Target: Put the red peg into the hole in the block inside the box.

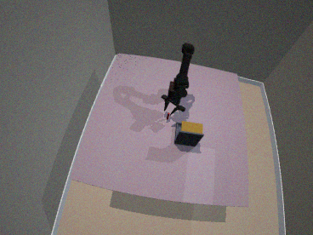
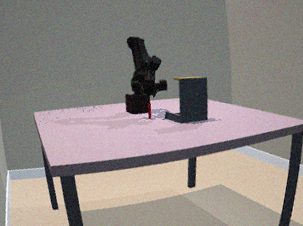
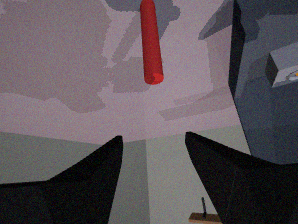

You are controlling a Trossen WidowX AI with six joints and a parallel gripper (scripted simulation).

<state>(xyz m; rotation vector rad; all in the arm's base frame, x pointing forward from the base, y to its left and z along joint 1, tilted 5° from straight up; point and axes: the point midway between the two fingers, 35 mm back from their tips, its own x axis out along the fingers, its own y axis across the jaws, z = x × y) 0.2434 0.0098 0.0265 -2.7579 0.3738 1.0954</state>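
Now: gripper tip 80 mm above the red peg, 20 mm past it and 10 mm to the right of it. The rest, counted from my gripper tip: yellow roof 190 mm to the left, 90 mm ahead, 90 mm above.
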